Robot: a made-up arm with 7 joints. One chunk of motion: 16 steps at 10 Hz.
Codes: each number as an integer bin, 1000 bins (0 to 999) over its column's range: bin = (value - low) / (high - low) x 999, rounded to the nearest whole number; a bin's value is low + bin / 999 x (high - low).
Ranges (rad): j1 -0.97..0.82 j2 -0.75..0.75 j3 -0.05..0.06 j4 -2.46..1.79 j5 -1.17..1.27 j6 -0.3..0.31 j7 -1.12..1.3
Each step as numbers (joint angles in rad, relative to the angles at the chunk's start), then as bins.
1 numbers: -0.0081 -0.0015 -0.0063 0.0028 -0.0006 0.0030 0.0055
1 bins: 537 499 397 579 479 496 465
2 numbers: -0.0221 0.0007 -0.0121 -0.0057 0.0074 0.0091 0.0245
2 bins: 529 500 344 577 482 506 472
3 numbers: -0.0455 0.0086 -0.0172 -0.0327 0.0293 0.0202 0.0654
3 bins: 516 505 298 571 491 524 489
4 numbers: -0.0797 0.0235 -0.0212 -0.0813 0.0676 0.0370 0.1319
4 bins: 497 515 262 559 507 552 517
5 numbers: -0.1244 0.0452 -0.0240 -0.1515 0.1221 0.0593 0.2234
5 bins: 472 530 236 543 529 588 555
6 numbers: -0.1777 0.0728 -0.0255 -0.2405 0.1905 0.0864 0.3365
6 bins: 442 548 223 522 557 633 601
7 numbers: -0.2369 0.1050 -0.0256 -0.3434 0.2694 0.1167 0.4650
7 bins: 409 569 222 498 589 682 654
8 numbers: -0.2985 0.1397 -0.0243 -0.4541 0.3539 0.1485 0.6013
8 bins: 375 593 233 472 624 735 711
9 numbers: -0.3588 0.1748 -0.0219 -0.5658 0.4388 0.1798 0.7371
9 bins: 341 616 255 445 659 786 767
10 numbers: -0.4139 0.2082 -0.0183 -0.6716 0.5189 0.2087 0.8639
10 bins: 310 638 288 420 691 833 819
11 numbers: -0.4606 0.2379 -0.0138 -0.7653 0.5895 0.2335 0.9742
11 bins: 284 658 329 398 720 874 865
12 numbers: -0.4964 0.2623 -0.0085 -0.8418 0.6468 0.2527 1.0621
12 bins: 264 674 377 380 744 905 901
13 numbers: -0.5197 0.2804 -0.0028 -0.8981 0.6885 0.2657 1.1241
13 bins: 251 686 429 367 761 926 926
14 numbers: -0.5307 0.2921 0.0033 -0.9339 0.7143 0.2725 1.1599
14 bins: 245 694 484 359 771 938 941
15 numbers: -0.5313 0.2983 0.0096 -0.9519 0.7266 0.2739 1.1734
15 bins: 245 698 541 354 777 940 947
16 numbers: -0.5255 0.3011 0.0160 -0.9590 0.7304 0.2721 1.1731
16 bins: 248 700 599 353 778 937 947
